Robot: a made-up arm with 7 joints.
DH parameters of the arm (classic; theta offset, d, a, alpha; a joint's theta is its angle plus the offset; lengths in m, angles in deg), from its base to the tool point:
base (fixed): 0 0.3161 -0.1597 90
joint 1: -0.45 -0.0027 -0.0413 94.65
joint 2: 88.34 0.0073 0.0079 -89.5
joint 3: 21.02 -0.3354 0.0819 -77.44
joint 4: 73.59 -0.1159 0.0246 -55
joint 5: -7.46 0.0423 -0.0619 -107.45
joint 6: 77.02 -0.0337 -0.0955 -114
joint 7: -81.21 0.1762 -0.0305 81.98
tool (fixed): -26.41 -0.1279 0 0
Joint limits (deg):
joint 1: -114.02..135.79
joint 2: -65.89..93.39
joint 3: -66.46..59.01
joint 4: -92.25..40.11
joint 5: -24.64..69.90
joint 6: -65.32..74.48
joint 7: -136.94..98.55
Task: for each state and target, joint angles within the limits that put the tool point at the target. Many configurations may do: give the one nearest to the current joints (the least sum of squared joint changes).
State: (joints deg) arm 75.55 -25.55 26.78 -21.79 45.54 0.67 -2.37
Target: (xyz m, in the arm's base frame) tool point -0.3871 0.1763 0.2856
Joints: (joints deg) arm 131.24 -47.75 42.55 -22.81 49.91 -0.24 4.15
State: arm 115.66 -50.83 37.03 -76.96 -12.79 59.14 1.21
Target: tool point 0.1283 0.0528 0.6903
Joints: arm 63.21 -4.53 44.63 -83.42 -24.64 50.47 -22.19
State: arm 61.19 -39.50 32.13 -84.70 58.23 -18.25 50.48
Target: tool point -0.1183 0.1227 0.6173
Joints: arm 29.57 -35.33 25.35 -74.05 65.83 -8.26 54.16
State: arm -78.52 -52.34 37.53 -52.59 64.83 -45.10 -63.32
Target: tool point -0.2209 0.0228 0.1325
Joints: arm -102.79 -43.03 20.00 -60.10 53.73 -55.82 -69.13
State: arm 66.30 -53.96 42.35 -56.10 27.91 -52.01 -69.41
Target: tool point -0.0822 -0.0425 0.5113
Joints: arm 66.49 -29.98 42.36 -48.56 29.00 -60.57 -70.45
